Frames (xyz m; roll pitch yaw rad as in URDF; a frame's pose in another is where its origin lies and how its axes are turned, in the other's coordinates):
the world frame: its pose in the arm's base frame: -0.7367 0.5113 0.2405 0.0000 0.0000 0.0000
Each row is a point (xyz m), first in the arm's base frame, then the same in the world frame.
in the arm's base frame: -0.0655 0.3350 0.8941
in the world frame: 0.6712 -0.1763 0.6536
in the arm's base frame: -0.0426 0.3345 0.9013
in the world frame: 0.6941 -0.1768 0.6608
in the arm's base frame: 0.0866 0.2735 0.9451
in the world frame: 0.8233 -0.2378 0.7046
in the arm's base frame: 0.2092 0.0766 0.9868
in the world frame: 0.9459 -0.4347 0.7463
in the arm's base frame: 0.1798 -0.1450 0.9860
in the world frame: 0.9165 -0.6563 0.7455
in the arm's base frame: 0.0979 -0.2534 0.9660
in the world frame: 0.8346 -0.7647 0.7255
